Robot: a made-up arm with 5 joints.
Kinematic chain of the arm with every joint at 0, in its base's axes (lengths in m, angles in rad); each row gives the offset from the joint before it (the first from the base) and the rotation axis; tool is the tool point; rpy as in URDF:
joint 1: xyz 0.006 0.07 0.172 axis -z
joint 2: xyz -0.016 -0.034 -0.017 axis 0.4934 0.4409 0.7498
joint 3: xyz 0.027 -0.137 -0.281 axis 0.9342 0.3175 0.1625
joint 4: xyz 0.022 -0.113 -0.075 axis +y
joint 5: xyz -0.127 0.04 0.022 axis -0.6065 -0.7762 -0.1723
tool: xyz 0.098 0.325 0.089 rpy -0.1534 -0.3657 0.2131
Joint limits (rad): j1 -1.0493..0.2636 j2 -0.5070..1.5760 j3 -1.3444..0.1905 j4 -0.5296..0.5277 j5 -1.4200..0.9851
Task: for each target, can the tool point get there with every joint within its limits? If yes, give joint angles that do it. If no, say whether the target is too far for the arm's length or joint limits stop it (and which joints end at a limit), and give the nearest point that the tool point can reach.
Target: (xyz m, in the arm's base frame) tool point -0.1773 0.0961 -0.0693
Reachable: yes | joints -0.7513 0.7621 -0.6657 -0.0849 -0.9897
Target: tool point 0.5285 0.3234 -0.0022
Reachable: no: joint limits stop it (at a limit: joint 1, joint 2, joint 3, joint 4, joint 5) | nearest point 0.3198 0.1776 -0.0829 | short by 0.267 m
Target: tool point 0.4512 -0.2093 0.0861
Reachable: no: joint limits stop it (at a limit: joint 2, joint 3, joint 4, joint 5) | nearest point 0.2870 -0.1063 -0.0829 | short by 0.257 m
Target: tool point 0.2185 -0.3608 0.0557
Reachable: no: joint limits stop it (at a limit: joint 1, joint 2, joint 3, joint 4, joint 5) | nearest point 0.1900 -0.2060 -0.0829 | short by 0.210 m
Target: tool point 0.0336 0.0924 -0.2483
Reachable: yes | joints -0.0727 -0.1098 -0.7819 -0.3344 -0.3423
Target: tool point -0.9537 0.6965 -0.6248
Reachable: no: too far | nearest point -0.3271 0.2874 -0.2234 | short by 0.849 m
